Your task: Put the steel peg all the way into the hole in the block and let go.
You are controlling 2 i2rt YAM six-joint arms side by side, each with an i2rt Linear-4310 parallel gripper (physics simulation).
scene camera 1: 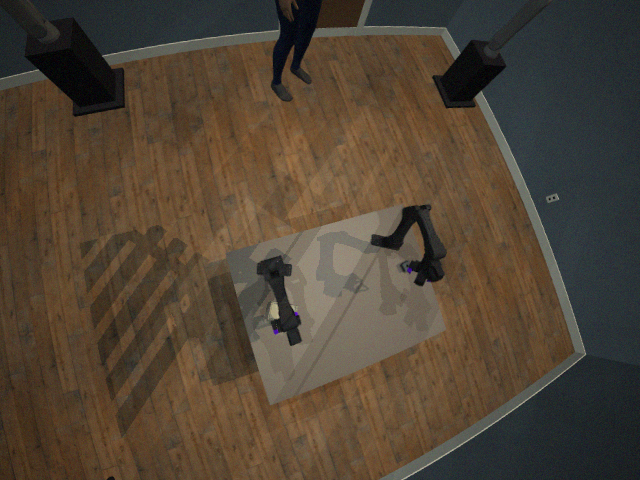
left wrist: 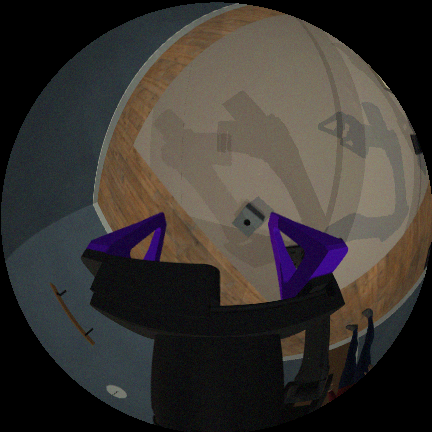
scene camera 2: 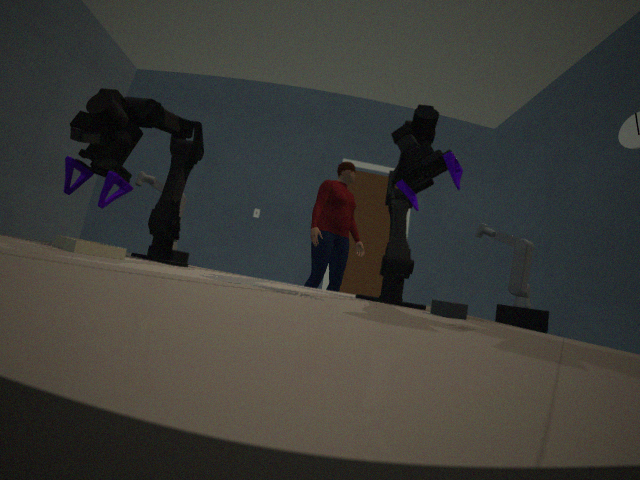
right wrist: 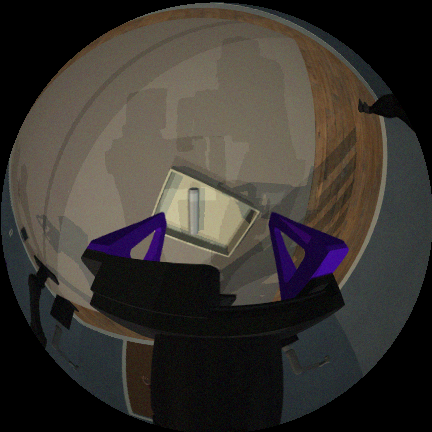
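Seen in the pictures: left gripper, fingertip midpoint: point(left wrist: 216, 217) point(scene camera 2: 436, 199); right gripper, fingertip midpoint: point(scene camera 2: 82, 200) point(right wrist: 217, 217); left arm's base, link origin: point(scene camera 1: 385, 242) point(scene camera 2: 390, 303) point(right wrist: 45, 268); right arm's base, link origin: point(scene camera 2: 158, 261).
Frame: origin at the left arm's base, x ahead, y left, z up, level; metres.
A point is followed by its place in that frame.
The steel peg point(right wrist: 193, 212) @[z 0.019, x 0.536, y -0.553 m] lies on its side in a shallow cream tray point(right wrist: 225, 217) @[z 0.003, x 0.542, y -0.610 m] point(scene camera 1: 273, 310) @[z 0.003, x 0.532, y -0.624 m] point(scene camera 2: 98, 249) @[z 0.014, x 0.542, y -0.495 m], towards the tray's left end in the right wrist view. My right gripper point(right wrist: 217, 217) @[z 0.110, x 0.576, y -0.555 m] point(scene camera 1: 285, 322) @[z 0.110, x 0.576, y -0.555 m] point(scene camera 2: 84, 199) @[z 0.110, x 0.576, y -0.555 m] is open and empty, above the tray and apart from the peg. The grey block point(left wrist: 255, 224) @[z 0.034, x 0.123, y 0.135 m] point(scene camera 1: 404, 266) @[z 0.033, x 0.138, y 0.134 m] point(scene camera 2: 448, 309) @[z 0.017, x 0.168, y 0.153 m] sits on the table; its round dark hole faces up in the left wrist view. My left gripper point(left wrist: 216, 217) @[z 0.245, x 0.216, y 0.107 m] point(scene camera 1: 419, 275) @[z 0.245, x 0.216, y 0.107 m] point(scene camera 2: 438, 198) @[z 0.245, x 0.216, y 0.107 m] is open and empty, well above the table near the block. The peg cannot be made out in the scene views.
The pale table point(scene camera 1: 330, 335) @[z 0.000, x 0.623, y -0.270 m] point(scene camera 2: 310, 387) @[z 0.000, x 0.683, y 0.087 m] carries both arm bases along its back edge in scene camera 2. The block is near the table's right edge in scene camera 1, the tray near the left edge. A person point(scene camera 1: 294, 46) point(scene camera 2: 334, 222) stands beyond the table. Arm shadows cross the table.
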